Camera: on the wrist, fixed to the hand. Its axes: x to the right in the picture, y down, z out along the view.
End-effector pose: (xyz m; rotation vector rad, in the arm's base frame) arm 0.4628 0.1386 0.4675 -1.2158 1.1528 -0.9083
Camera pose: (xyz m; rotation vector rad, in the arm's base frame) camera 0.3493 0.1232 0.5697 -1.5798 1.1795 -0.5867
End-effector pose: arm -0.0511 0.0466 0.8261 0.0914 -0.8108 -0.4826
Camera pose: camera -0.0194 -0.0389 0.7027 -0.2937 -0.9024 -0.6600
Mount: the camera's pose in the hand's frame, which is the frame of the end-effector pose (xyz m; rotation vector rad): -0.0263 -0.0960 -0.1168 -0.3688 -0.1984 -0.0201
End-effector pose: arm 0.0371 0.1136 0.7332 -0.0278 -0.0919 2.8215
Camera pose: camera 0.0955 0.2034 0.6233 0.1684 -0.6508 2.7390
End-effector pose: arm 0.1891 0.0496 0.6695 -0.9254 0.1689 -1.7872
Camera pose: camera 0.0446 0.0769 0.6255 -1.3640 0.3715 -1.6996
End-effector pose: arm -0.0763 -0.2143 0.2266 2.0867 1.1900 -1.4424
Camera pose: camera -0.0848 -0.0905 0.3169 1.6506 1.2858 -1.2874
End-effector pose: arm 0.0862 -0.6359 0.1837 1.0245 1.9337 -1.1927
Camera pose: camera 0.0029 -0.5638 0.2905 0.6689 1.9146 -0.8663
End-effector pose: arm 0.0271 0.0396 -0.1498 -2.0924 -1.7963 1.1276
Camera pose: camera 0.0254 0.0810 -0.0020 1.9355 1.9810 -0.9645
